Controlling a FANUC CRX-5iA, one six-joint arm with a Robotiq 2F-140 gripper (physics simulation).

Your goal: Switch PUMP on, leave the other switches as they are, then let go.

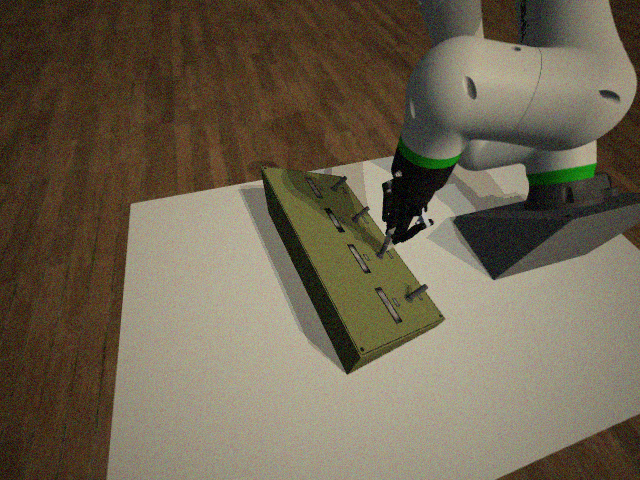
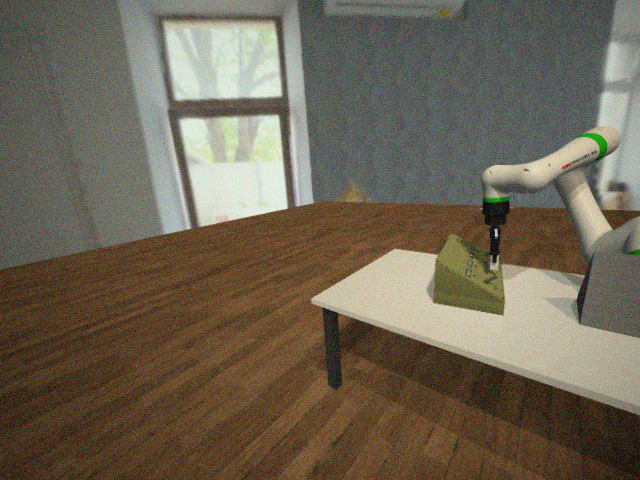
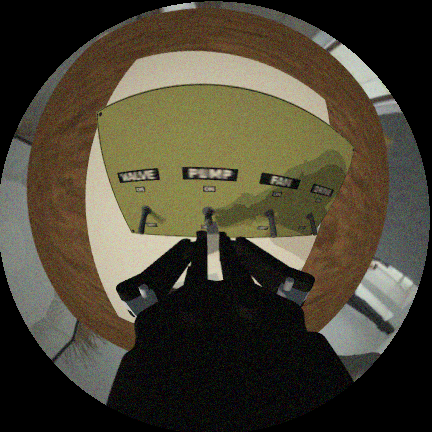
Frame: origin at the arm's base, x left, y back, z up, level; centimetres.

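Seen in the pictures: gripper, fingertip midpoint: (image 1: 389, 246) (image 2: 494, 269) (image 3: 211, 229); arm's base, origin of the base link: (image 1: 560, 204).
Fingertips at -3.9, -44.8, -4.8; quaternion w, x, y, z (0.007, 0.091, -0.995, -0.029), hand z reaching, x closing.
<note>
Offsets run from my fingertips to a thing's top centre, as dx, dy, dz. Level surfaces: height alone.
The olive switch panel (image 1: 330, 258) (image 2: 467, 297) (image 3: 205, 125) slopes up away from the arm and carries four levers. My gripper (image 1: 387, 240) (image 2: 494, 264) (image 3: 211, 229) is shut with nothing between its fingers. Its pale fingertips are at the PUMP lever @(+1.0, -2.2, +3.4) (image 3: 208, 216), seeming to touch it from the OFF side. That lever is foreshortened and partly hidden by the tips, so its exact tilt is unclear. The PUMP OFF mark is mostly covered. The VALVE lever @(+12.7, +0.6, +2.2) (image 1: 416, 292) (image 3: 144, 220), FAN lever @(-11.1, -2.5, +2.2) (image 1: 360, 214) (image 3: 271, 223) and DRIVE lever @(-23.0, -4.1, +2.2) (image 1: 338, 183) (image 3: 312, 223) lean toward their OFF marks.
The panel stands on a white table @(dz -11.0) (image 1: 206, 387) (image 2: 387, 289). The arm's dark grey base block (image 1: 522, 242) (image 2: 612, 294) stands behind the gripper, on the low side of the panel. The FAN and VALVE levers stand on either side of the fingertips.
</note>
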